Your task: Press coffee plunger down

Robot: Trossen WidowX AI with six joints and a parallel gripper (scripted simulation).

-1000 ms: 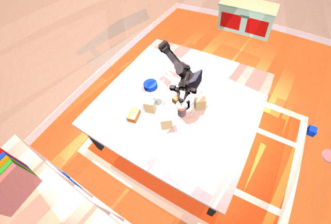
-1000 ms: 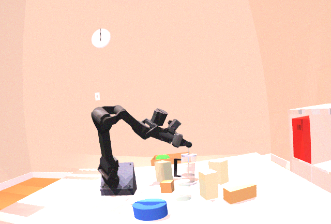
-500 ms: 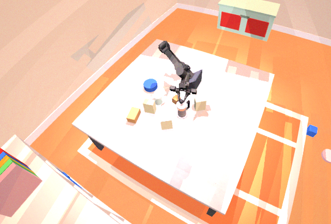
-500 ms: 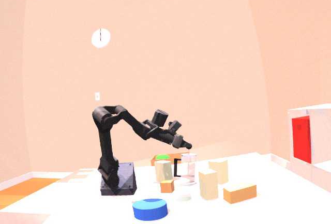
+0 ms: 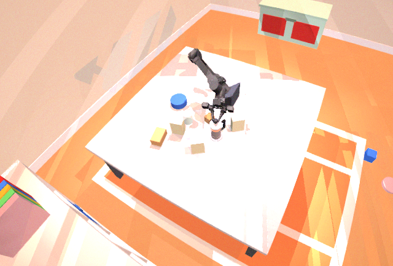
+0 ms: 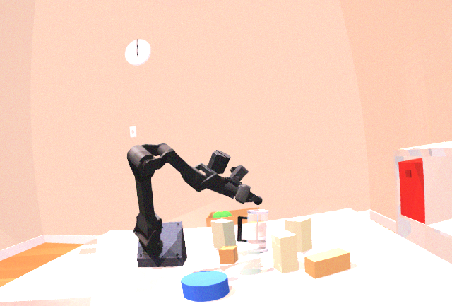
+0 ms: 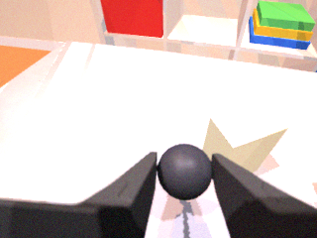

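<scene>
The coffee press lies 9 cm below my gripper tip and 3 cm behind it. Round my gripper tip: small glass cup: 24 cm to the right, 15 cm below, 3 cm behind; then blue disc: 41 cm to the right, 16 cm below, 13 cm behind.
</scene>
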